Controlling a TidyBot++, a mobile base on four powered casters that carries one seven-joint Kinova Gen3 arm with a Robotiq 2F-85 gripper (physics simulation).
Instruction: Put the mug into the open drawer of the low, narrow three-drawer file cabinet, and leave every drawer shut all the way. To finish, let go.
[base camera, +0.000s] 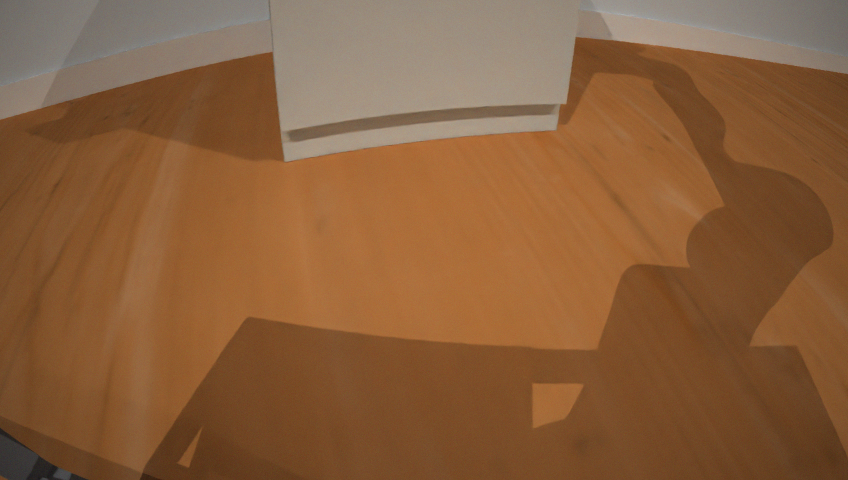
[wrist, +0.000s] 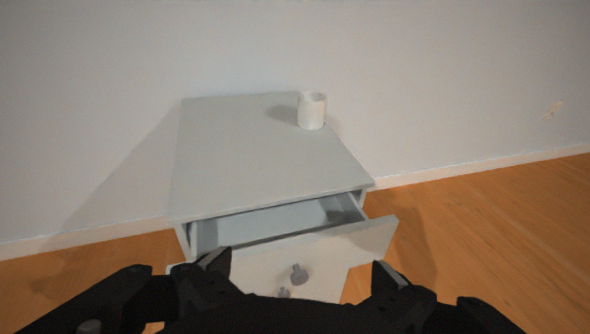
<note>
I see my gripper (wrist: 300, 269), a white mug (wrist: 311, 105), a drawer (wrist: 272, 247) and a white wall (base camera: 58, 58).
The white wall shows as well in the wrist view (wrist: 414, 98). The base camera view misses the white mug: it is out of frame.
</note>
